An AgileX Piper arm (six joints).
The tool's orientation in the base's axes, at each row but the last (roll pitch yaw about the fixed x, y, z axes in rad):
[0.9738 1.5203 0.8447]
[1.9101 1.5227 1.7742]
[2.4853 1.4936 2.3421]
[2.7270 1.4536 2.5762]
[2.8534 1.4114 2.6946]
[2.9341 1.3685 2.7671]
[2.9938 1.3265 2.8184]
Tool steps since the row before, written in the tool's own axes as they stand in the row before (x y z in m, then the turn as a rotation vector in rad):
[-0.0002 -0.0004 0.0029 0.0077 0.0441 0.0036]
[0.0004 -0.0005 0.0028 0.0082 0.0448 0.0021]
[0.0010 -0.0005 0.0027 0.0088 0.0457 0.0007]
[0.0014 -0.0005 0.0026 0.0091 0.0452 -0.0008]
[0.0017 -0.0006 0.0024 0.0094 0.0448 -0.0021]
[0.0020 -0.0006 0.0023 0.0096 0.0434 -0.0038]
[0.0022 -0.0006 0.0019 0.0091 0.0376 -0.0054]
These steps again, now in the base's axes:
[0.0028 -0.0008 0.0003 0.0095 0.0435 -0.0057]
[0.0027 -0.0009 -0.0005 0.0081 0.0444 -0.0062]
[0.0025 -0.0008 -0.0012 0.0068 0.0456 -0.0067]
[0.0023 -0.0008 -0.0017 0.0052 0.0453 -0.0068]
[0.0020 -0.0008 -0.0021 0.0038 0.0451 -0.0069]
[0.0017 -0.0008 -0.0024 0.0019 0.0440 -0.0069]
[0.0012 -0.0007 -0.0026 -0.0005 0.0386 -0.0062]

